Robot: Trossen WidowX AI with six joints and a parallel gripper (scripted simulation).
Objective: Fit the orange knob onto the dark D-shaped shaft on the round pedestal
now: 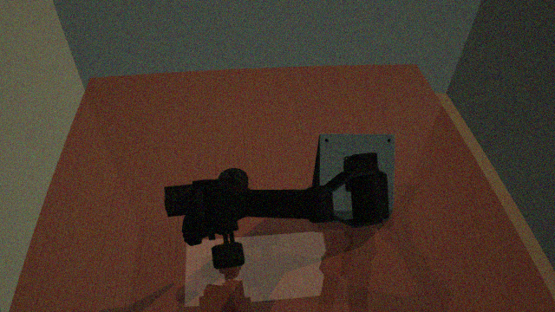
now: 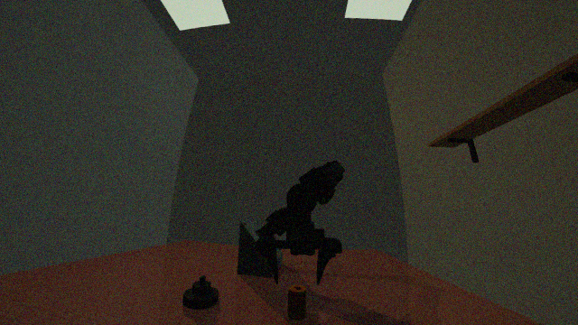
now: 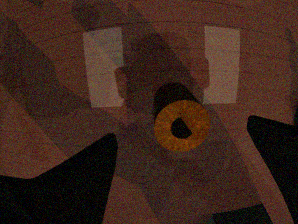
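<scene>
The orange knob is 4 cm below my gripper tip. Round my gripper tip: pedestal 24 cm to the right, 4 cm below, 1 cm behind.
</scene>
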